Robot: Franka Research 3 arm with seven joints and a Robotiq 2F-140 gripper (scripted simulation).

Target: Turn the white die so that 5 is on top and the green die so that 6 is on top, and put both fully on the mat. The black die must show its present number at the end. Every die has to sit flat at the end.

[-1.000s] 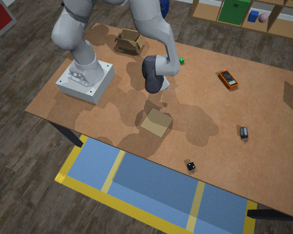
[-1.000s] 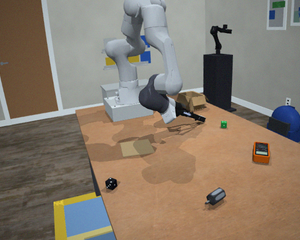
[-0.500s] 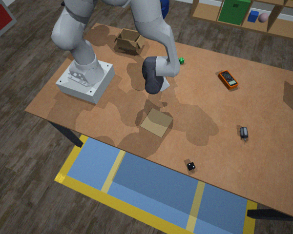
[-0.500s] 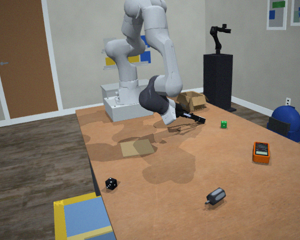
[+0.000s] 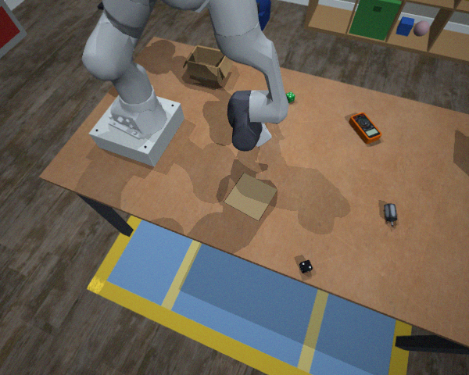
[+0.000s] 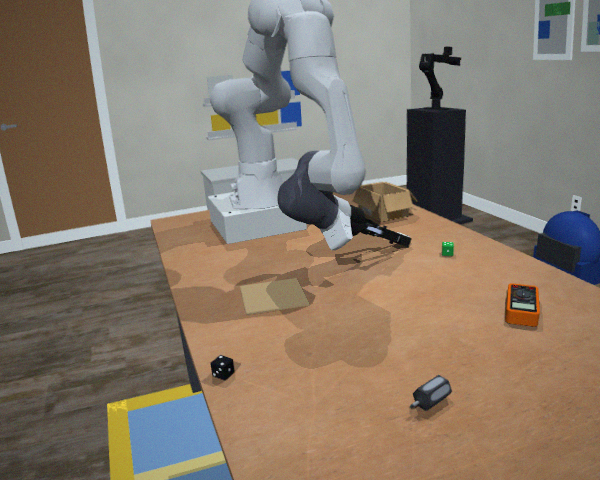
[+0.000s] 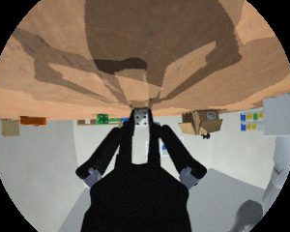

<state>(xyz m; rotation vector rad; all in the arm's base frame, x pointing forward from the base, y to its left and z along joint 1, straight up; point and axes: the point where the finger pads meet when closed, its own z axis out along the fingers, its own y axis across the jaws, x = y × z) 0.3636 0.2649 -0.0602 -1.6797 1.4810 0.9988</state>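
The white die lies 2 cm to the left of my hand and 1 cm below it. The rest, counted from my hand: tan mat 41 cm to the right, 10 cm ahead, 3 cm below; green die 11 cm ahead, 9 cm to the left, 1 cm below; cardboard box 28 cm behind, 14 cm to the left, 2 cm above.
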